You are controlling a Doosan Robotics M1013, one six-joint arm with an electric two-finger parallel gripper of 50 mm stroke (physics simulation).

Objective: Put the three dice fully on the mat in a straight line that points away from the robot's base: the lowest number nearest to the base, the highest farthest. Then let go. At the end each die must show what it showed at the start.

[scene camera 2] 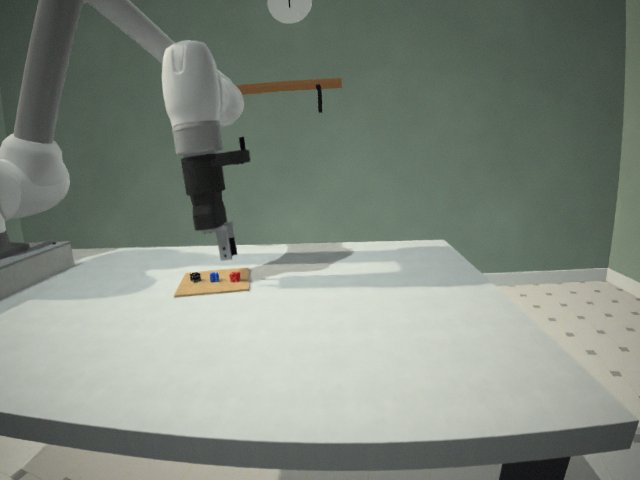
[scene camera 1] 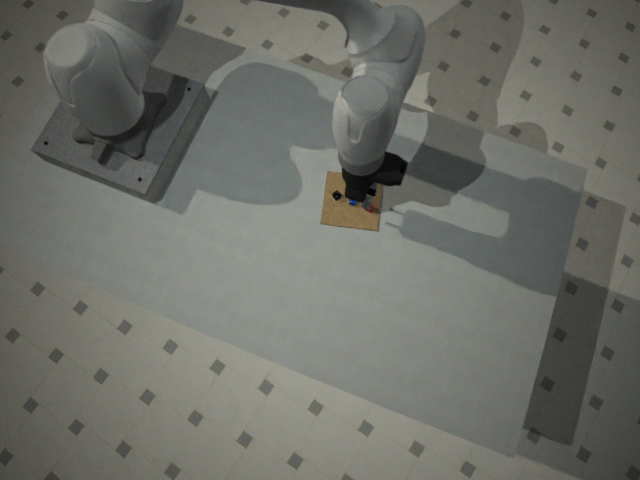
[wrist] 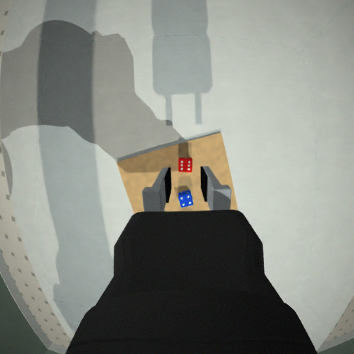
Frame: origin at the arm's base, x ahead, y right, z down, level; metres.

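Seen in the pictures: gripper, fingertip midpoint: point(scene camera 2: 229, 257) point(scene camera 1: 368, 200); arm's base at its link origin: point(scene camera 1: 121, 119).
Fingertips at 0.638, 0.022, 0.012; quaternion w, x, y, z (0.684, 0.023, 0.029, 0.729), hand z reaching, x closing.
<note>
Pixels of each thing's top centre, then the offset from my fingertips to it, as dx, dy, dz. Level surfaces: height alone.
- tan mat at its top centre: point(scene camera 2: 214, 280) point(scene camera 1: 351, 200) -0.038, -0.008, +0.049
- black die at its top centre: point(scene camera 2: 194, 273) point(scene camera 1: 336, 194) -0.077, -0.006, +0.033
- blue die at its top centre: point(scene camera 2: 213, 273) point(scene camera 1: 352, 200) -0.036, -0.003, +0.033
- red die at its top centre: point(scene camera 2: 234, 273) +0.007, +0.001, +0.033
- table at its surface level: dz +0.053
The tan mat point(scene camera 1: 343, 219) point(scene camera 2: 206, 290) point(wrist: 215, 150) bears three dice in a roughly straight row leading away from the base. The black die point(scene camera 1: 336, 195) point(scene camera 2: 195, 277) is nearest the base; its top number is too small to read. The blue die point(scene camera 1: 352, 202) point(scene camera 2: 214, 277) point(wrist: 185, 198) is in the middle, showing four pips. The red die point(scene camera 1: 369, 208) point(scene camera 2: 234, 277) point(wrist: 185, 165) is farthest, showing six, fully on the mat. My gripper point(scene camera 1: 367, 203) point(scene camera 2: 227, 257) point(wrist: 185, 177) is open and empty, above the mat near the red die, apart from it.
The robot's base plate point(scene camera 1: 121, 173) stands at the left of the table point(scene camera 1: 289, 289) point(scene camera 2: 310, 356) in scene camera 1. The mat's far edge lies shortly beyond the red die. Arm shadows fall across the table and part of the mat.
</note>
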